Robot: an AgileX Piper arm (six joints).
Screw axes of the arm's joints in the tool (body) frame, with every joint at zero. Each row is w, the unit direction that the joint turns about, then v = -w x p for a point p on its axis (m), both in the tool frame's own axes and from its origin. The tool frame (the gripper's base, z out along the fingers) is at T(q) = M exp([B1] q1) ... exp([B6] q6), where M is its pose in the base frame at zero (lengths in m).
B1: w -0.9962 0 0.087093 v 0 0.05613 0
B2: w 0 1 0 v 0.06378 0 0.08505
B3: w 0 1 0 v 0.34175 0 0.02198
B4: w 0 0 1 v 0 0 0
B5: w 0 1 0 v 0.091 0 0
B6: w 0 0 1 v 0 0 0
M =
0.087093 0 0.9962 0.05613
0 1 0 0
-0.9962 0 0.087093 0.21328
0 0 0 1
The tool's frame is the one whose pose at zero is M.
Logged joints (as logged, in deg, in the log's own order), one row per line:
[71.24 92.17 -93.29 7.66 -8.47 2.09]
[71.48 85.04 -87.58 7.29 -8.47 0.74]
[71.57 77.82 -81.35 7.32 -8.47 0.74]
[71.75 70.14 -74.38 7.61 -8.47 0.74]
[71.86 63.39 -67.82 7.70 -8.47 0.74]
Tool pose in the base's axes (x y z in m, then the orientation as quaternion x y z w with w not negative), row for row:
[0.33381 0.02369 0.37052 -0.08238 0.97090 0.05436 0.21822]
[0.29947 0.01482 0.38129 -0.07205 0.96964 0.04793 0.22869]
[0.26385 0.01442 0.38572 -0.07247 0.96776 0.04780 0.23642]
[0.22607 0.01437 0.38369 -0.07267 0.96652 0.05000 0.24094]
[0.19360 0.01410 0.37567 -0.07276 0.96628 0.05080 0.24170]
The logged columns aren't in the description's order. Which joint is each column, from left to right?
Columns, left to right: q5, q2, q3, q4, q6, q1.
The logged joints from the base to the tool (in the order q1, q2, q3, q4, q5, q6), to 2 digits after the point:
[2.09 92.17 -93.29 7.66 71.24 -8.47]
[0.74 85.04 -87.58 7.29 71.48 -8.47]
[0.74 77.82 -81.35 7.32 71.57 -8.47]
[0.74 70.14 -74.38 7.61 71.75 -8.47]
[0.74 63.39 -67.82 7.70 71.86 -8.47]

